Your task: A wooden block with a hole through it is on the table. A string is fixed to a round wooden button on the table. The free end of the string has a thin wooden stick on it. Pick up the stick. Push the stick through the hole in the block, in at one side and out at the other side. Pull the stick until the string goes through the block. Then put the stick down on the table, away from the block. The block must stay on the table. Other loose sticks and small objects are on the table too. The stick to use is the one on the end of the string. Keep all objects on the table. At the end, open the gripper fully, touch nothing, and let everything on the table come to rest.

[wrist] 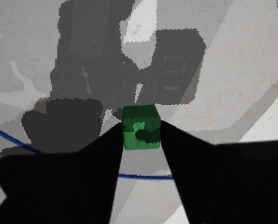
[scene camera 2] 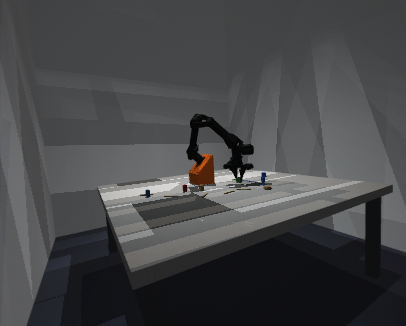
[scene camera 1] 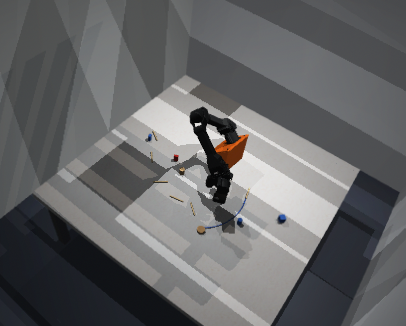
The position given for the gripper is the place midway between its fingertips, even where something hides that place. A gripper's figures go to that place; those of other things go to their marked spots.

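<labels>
So you can picture it, the gripper (wrist: 141,126) is 0.12 m from the lens, and there's a green cube (wrist: 141,124) that's 0.10 m from the lens.
</labels>
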